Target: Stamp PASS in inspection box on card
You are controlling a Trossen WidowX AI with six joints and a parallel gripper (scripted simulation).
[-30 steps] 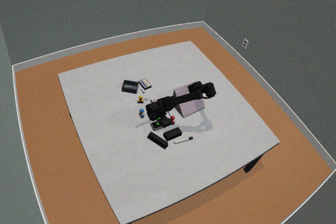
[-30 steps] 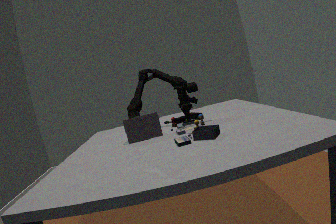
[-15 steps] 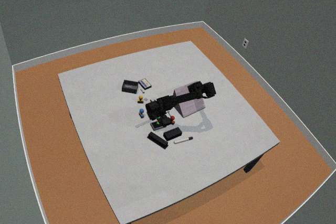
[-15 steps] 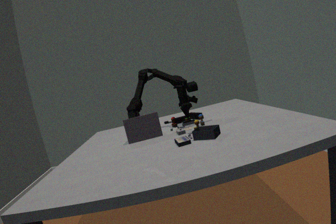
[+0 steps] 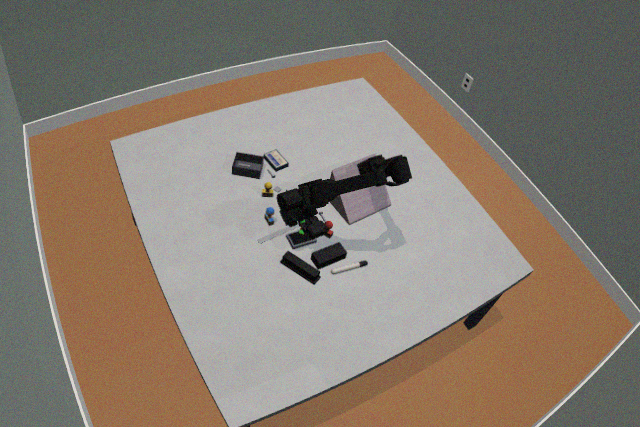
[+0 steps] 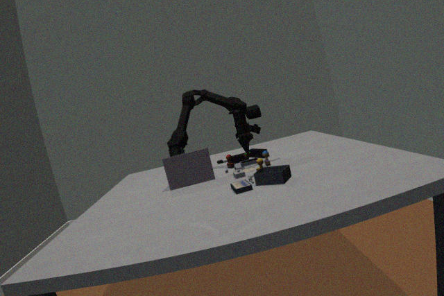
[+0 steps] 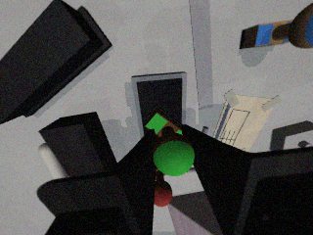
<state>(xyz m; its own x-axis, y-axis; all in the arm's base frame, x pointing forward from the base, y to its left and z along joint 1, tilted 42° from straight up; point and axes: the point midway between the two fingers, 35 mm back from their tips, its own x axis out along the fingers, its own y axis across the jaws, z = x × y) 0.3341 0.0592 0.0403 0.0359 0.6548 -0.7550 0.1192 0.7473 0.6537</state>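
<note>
Right now the dark ink pad is 50 mm below my gripper tip. From my gripper tip the other things lie so: grey ruler 60 mm ahead, 60 mm to the right, 60 mm below; then green stamp right at my gripper tip; then red stamp 90 mm behind, 30 mm to the left, 40 mm below.
</note>
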